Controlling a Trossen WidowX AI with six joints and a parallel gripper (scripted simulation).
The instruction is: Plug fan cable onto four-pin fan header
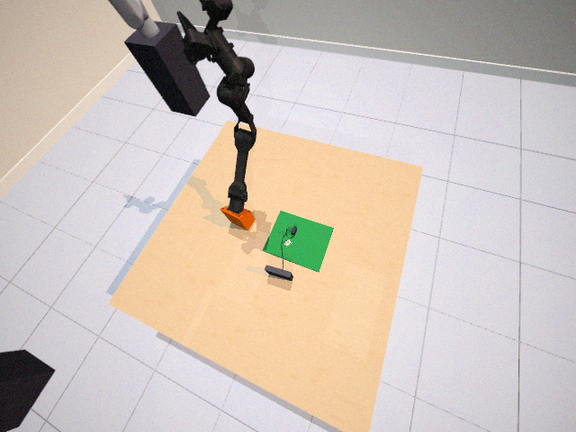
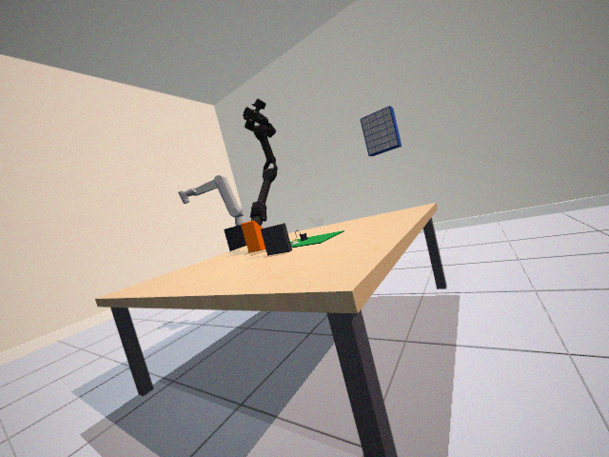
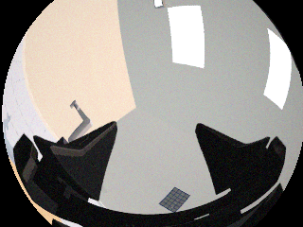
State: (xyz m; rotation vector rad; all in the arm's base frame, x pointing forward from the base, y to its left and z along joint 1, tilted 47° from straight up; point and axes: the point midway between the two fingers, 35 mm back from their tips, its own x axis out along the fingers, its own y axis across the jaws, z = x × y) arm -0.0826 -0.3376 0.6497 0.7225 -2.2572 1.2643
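Right now the black fan plug is 320 mm ahead of my gripper tip, 220 mm to the right of it and 830 mm below it. From my gripper tip the other things lie so: green board (350 mm ahead, 260 mm to the right, 860 mm below); then four-pin fan header (310 mm ahead, 300 mm to the right, 850 mm below); then black fan (330 mm ahead, 450 mm to the right, 790 mm below).
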